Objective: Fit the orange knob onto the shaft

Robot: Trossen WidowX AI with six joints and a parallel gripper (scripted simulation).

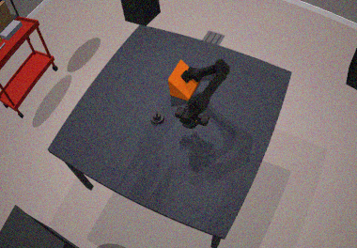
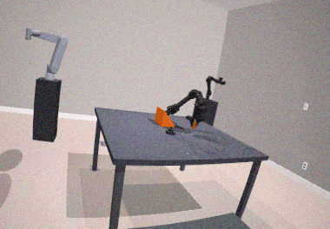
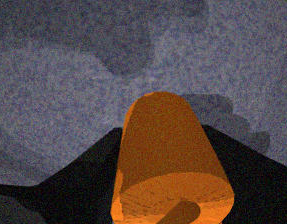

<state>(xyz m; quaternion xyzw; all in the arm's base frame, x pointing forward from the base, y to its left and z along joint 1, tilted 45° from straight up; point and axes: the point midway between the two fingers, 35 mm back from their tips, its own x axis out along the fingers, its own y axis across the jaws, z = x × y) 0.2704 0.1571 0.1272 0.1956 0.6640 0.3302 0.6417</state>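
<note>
Now: the round pedestal 23 cm to the right of my gripper tip, 3 cm below it and 3 cm ahead of it. The rest, counted from my gripper tip: orange knob 2 cm above.
</note>
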